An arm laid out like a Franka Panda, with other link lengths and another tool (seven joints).
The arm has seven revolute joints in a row. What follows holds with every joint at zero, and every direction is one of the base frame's. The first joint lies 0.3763 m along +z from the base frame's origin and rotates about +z. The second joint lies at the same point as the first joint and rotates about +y. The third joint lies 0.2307 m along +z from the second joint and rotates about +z. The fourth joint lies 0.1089 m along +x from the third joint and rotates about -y. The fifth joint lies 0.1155 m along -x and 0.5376 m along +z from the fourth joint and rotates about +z. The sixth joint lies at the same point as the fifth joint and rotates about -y. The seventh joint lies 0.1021 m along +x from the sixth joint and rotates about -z. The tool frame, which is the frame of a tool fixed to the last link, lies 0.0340 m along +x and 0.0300 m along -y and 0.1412 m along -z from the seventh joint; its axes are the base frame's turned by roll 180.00, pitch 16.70 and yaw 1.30 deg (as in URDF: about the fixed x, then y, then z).
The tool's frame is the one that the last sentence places.
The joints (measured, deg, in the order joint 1, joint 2, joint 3, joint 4, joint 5, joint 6, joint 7), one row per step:
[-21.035, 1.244, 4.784, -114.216, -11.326, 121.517, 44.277]
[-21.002, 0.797, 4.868, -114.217, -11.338, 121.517, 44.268]
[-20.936, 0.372, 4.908, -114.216, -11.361, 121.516, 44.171]
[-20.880, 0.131, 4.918, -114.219, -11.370, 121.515, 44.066]
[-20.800, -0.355, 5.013, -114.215, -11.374, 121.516, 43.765]
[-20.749, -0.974, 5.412, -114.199, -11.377, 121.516, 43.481]
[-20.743, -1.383, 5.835, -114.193, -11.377, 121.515, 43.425]
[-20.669, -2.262, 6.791, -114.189, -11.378, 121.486, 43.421]
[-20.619, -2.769, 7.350, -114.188, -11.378, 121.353, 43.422]
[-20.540, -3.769, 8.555, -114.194, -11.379, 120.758, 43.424]
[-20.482, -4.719, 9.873, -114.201, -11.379, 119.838, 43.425]
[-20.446, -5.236, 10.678, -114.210, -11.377, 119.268, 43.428]
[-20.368, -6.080, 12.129, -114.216, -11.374, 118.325, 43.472]
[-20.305, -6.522, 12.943, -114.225, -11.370, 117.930, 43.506]
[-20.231, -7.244, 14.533, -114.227, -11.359, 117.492, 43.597]
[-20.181, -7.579, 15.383, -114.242, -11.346, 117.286, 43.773]
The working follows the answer.
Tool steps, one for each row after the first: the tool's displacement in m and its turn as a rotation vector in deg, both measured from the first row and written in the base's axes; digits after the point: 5 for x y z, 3 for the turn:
[0.00067, 0.00143, 0.00605, -0.170, -0.412, 0.131]
[0.00132, 0.00271, 0.01184, -0.348, -0.785, 0.341]
[0.00172, 0.00353, 0.01508, -0.449, -0.983, 0.514]
[0.00279, 0.00572, 0.02174, -0.650, -1.382, 0.984]
[0.00506, 0.01145, 0.03033, -0.903, -1.918, 1.713]
[0.00695, 0.01696, 0.03594, -1.061, -2.293, 2.196]
[0.01103, 0.03030, 0.04780, -1.392, -3.082, 3.223]
[0.01299, 0.03825, 0.05436, -1.567, -3.422, 3.807]
[0.01605, 0.05506, 0.06640, -1.871, -3.756, 4.978]
[0.01822, 0.07311, 0.07692, -2.137, -3.717, 6.178]
[0.01929, 0.08415, 0.08237, -2.288, -3.619, 6.905]
[0.02103, 0.10424, 0.09120, -2.569, -3.452, 8.203]
[0.02208, 0.11582, 0.09589, -2.745, -3.452, 8.963]
[0.02436, 0.13789, 0.10396, -3.097, -3.662, 10.436]
[0.02530, 0.14984, 0.10741, -3.254, -3.767, 11.113]

Tool pose at each row, in the base's axes (x y z in m, rotation vector in deg; rounded; the steps above come from the unrounded poses):
[0.72622, -0.27119, 0.35760, 159.337, -81.776, -10.500]
[0.72689, -0.26976, 0.36365, 159.491, -81.626, -9.807]
[0.72754, -0.26848, 0.36944, 159.669, -81.350, -9.159]
[0.72794, -0.26766, 0.37268, 159.798, -81.115, -8.809]
[0.72901, -0.26547, 0.37934, 160.137, -80.466, -8.106]
[0.73128, -0.25974, 0.38793, 160.658, -79.458, -7.171]
[0.73317, -0.25423, 0.39354, 161.014, -78.793, -6.533]
[0.73725, -0.24089, 0.40540, 161.757, -77.371, -5.188]
[0.73921, -0.23294, 0.41196, 162.131, -76.545, -4.582]
[0.74227, -0.21613, 0.42400, 162.743, -74.829, -3.883]
[0.74444, -0.19808, 0.43453, 163.214, -73.014, -3.727]
[0.74551, -0.18704, 0.43997, 163.464, -71.905, -3.743]
[0.74725, -0.16695, 0.44880, 163.887, -69.922, -3.749]
[0.74830, -0.15537, 0.45349, 164.159, -68.772, -3.610]
[0.75058, -0.13330, 0.46157, 164.750, -66.572, -3.045]
[0.75153, -0.12135, 0.46501, 165.019, -65.563, -2.778]

